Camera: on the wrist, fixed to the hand. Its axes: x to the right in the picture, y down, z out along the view.
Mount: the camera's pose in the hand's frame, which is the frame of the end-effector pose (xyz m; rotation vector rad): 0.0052 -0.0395 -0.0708 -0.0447 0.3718 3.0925
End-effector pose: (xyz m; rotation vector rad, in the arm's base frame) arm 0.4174 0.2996 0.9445 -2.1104 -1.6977 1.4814
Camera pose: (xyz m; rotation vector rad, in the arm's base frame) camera 0.4370 0.3539 1.0017 1.5349 -1.6729 0.1405
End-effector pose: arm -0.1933 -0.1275 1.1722 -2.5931 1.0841 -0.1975
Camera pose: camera -0.1809 -0.1222 1.2523 1.1559 2.8891 0.1754
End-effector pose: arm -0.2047 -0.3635 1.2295 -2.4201 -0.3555 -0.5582
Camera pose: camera -0.2366 -0.3769 1.3030 -0.3464 2.6272 0.5392
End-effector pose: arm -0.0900 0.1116 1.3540 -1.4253 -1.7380 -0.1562
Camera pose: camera -0.0861 0.0611 1.4175 -2.0125 1.7595 1.0028
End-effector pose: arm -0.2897 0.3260 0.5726 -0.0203 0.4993 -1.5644
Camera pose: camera -0.3498 0.3410 0.5201 0.6619 0.2323 1.5058
